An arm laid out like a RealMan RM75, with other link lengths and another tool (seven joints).
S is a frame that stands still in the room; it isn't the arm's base.
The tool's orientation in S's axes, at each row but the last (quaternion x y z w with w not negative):
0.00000 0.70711 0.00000 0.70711
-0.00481 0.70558 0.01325 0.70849
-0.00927 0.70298 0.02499 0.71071
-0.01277 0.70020 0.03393 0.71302
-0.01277 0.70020 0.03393 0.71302
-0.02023 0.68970 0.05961 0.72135
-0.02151 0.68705 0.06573 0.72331
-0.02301 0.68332 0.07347 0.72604
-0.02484 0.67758 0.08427 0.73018
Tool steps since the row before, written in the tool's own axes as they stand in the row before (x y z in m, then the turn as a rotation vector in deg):
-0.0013 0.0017 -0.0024 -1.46 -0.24 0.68
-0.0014 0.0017 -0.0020 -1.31 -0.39 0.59
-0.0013 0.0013 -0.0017 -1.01 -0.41 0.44
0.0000 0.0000 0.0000 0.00 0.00 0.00
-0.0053 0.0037 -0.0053 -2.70 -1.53 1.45
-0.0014 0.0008 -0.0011 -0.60 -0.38 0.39
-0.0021 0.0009 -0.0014 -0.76 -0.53 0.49
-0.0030 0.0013 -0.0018 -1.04 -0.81 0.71
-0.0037 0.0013 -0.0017 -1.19 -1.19 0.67
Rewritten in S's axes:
-0.0024 0.0017 0.0013 0.68 -0.24 1.46
-0.0020 0.0016 0.0014 0.59 -0.39 1.31
-0.0018 0.0012 0.0013 0.45 -0.41 1.01
0.0000 0.0000 0.0000 0.00 0.00 0.00
-0.0056 0.0032 0.0053 1.50 -1.51 2.68
-0.0012 0.0006 0.0014 0.41 -0.37 0.60
-0.0016 0.0006 0.0021 0.52 -0.52 0.75
-0.0021 0.0008 0.0030 0.76 -0.78 1.03
-0.0021 0.0007 0.0036 0.77 -1.18 1.14

